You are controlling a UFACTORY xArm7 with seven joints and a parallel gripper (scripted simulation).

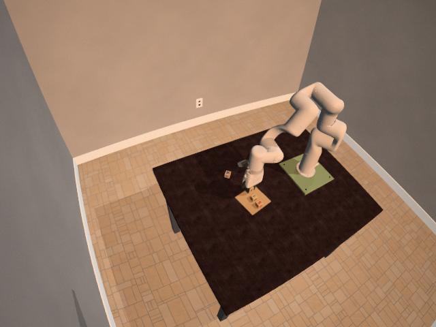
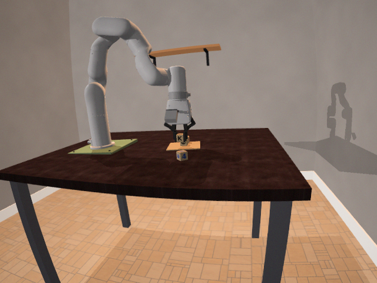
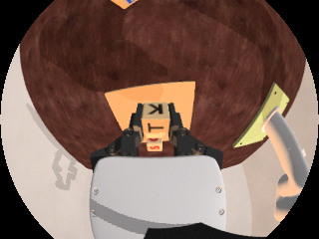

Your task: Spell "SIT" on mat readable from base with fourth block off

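My gripper is now 5 cm to the right of the tan mat and 5 cm above it.
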